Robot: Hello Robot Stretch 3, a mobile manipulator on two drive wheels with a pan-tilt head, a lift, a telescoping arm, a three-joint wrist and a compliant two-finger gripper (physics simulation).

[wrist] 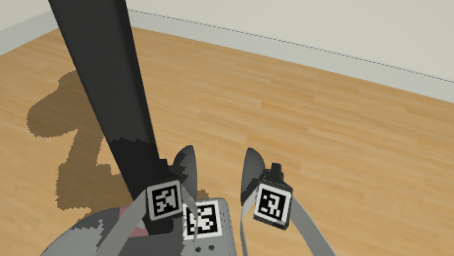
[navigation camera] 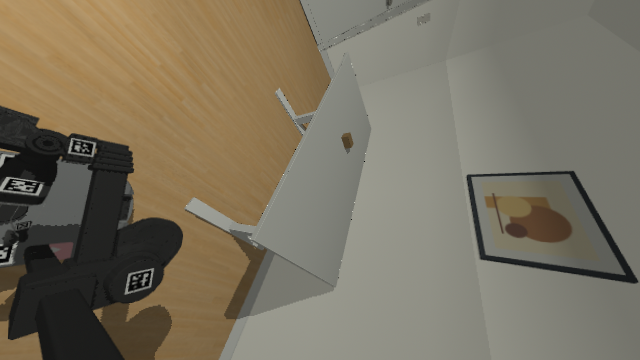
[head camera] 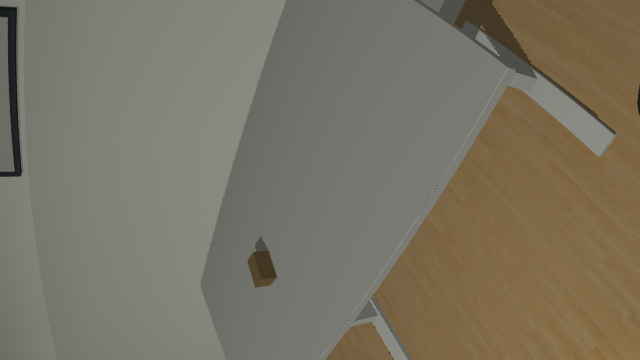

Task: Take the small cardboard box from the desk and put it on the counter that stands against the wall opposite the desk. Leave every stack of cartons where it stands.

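Observation:
The small cardboard box lies on the grey desk, near one end of its top and closer to the wall side than the middle. My gripper is open, with no object between its fingertips. It is over the robot's own base, and floor shows beyond the fingertips. In the navigation camera view the folded arm and wrist are at the left, apart from the desk. The counter and the stacks of cartons do not show in these views.
The desk stands along a wall. Its white feet reach out over the wooden floor. A framed picture hangs on the wall. A skirting board edges the floor in the wrist view.

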